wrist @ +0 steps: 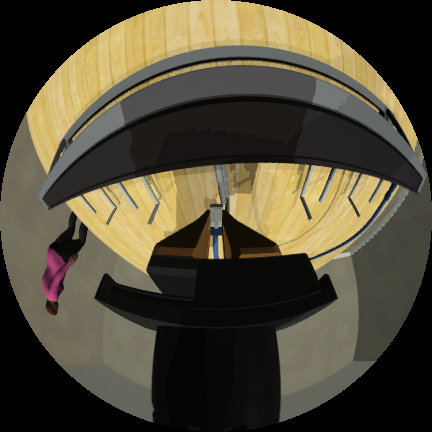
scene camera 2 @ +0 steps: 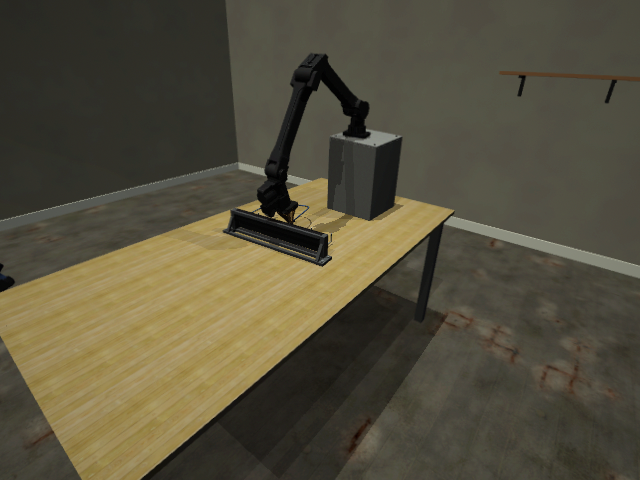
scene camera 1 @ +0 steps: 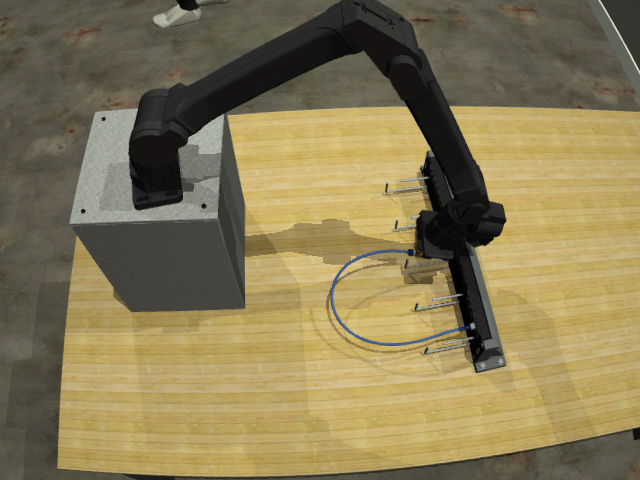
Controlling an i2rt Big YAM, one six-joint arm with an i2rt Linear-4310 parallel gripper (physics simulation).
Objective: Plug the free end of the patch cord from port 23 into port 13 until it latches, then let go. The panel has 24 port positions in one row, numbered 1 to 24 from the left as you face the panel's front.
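The patch panel stands on the table; the wrist view shows its top and dark face, with port openings and numbers hidden. The blue patch cord loops from its fixed plug near the panel's right end to the free end. My gripper is shut on the free plug, a clear plug with a dark blue boot, its tip pointing towards the panel. In the wrist view a gap shows between plug and panel. Which port it faces cannot be told.
Metal cable-support rods stick out from the panel's front, one close below the gripper. The grey pedestal carries the arm. A person in pink stands beyond the table.
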